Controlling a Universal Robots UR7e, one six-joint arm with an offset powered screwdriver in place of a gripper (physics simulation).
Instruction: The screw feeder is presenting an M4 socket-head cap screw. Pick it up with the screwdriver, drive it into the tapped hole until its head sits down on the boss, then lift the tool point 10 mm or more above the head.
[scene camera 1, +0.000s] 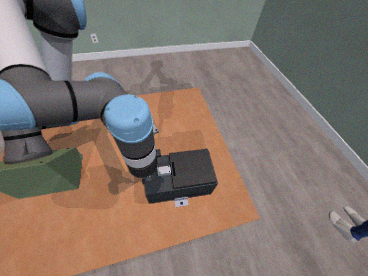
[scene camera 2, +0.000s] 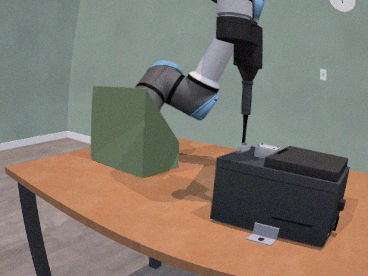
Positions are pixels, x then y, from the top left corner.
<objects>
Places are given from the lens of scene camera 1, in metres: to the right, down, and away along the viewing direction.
black screw feeder (scene camera 1: 158, 185): -0.10, 0.18, 0.66
</objects>
